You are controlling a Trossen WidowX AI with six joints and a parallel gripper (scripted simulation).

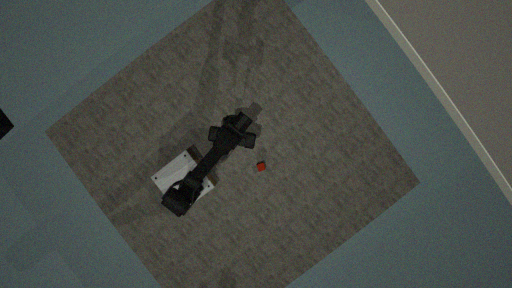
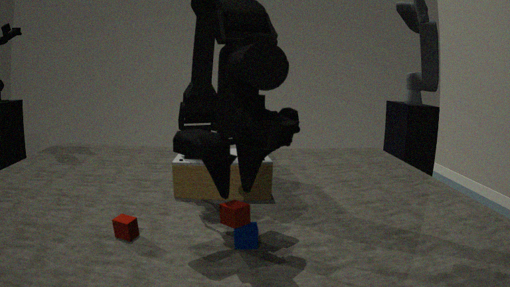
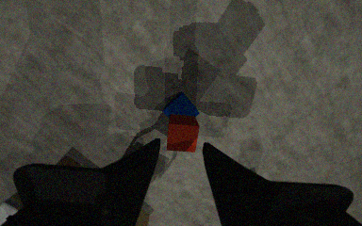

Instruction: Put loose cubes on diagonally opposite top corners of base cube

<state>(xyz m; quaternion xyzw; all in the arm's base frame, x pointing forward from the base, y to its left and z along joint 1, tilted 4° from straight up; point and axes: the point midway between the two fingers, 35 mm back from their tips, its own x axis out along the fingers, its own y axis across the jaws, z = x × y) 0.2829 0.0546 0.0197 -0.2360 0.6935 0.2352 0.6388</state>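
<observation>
Now: the blue cube 7 cm below my gripper tip, 1 cm to the left of it and 1 cm ahead of it.
</observation>
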